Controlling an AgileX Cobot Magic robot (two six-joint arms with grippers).
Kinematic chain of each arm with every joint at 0, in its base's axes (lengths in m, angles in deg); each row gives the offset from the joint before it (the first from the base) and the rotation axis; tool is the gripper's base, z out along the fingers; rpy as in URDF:
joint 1: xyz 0 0 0.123 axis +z
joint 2: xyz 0 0 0 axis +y
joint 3: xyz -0.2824 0 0.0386 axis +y
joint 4: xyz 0.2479 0 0.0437 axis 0.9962 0 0.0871
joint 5: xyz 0 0 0 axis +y
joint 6: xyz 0.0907 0 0.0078 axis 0.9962 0 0.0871
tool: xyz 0 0 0 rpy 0 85 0
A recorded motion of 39 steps. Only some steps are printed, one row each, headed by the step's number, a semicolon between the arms.
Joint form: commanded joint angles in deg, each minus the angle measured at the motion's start. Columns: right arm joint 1, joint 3, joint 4, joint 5, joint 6, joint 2; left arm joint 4, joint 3, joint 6, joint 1, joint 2, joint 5.
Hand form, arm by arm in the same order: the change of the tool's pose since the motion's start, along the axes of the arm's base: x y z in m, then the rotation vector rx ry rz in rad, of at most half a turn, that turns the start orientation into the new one. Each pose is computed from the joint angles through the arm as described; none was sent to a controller.
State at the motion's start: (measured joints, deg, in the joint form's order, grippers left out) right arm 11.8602 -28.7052 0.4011 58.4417 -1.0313 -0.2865; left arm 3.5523 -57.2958 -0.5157 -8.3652 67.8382 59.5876
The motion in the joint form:
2: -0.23 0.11 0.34 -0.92 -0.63 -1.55; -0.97 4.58 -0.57 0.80 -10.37 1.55
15: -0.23 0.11 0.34 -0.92 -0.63 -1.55; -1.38 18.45 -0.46 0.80 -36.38 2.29
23: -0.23 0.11 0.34 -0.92 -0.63 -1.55; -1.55 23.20 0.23 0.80 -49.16 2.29
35: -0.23 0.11 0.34 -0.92 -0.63 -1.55; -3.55 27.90 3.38 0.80 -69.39 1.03
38: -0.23 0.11 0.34 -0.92 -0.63 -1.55; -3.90 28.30 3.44 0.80 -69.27 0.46
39: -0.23 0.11 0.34 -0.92 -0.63 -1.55; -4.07 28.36 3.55 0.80 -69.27 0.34
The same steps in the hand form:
2: -0.0035 -0.0002 0.0007 0.0034 -0.0415 0.0036; -0.0430 0.0075 0.0111 -0.0315 -0.0708 0.0250
15: -0.0035 -0.0002 0.0007 0.0034 -0.0415 0.0036; -0.1393 0.0197 -0.0049 -0.0662 -0.2668 0.0212
23: -0.0035 -0.0002 0.0007 0.0034 -0.0415 0.0036; -0.1772 0.0245 -0.0165 -0.0818 -0.4055 0.0089
35: -0.0035 -0.0002 0.0007 0.0034 -0.0415 0.0036; -0.2279 0.0285 -0.0334 -0.1159 -0.6950 -0.0451
38: -0.0035 -0.0002 0.0007 0.0034 -0.0415 0.0036; -0.2264 0.0278 -0.0345 -0.1213 -0.6952 -0.0475
39: -0.0035 -0.0002 0.0007 0.0034 -0.0415 0.0036; -0.2262 0.0275 -0.0346 -0.1229 -0.6960 -0.0497

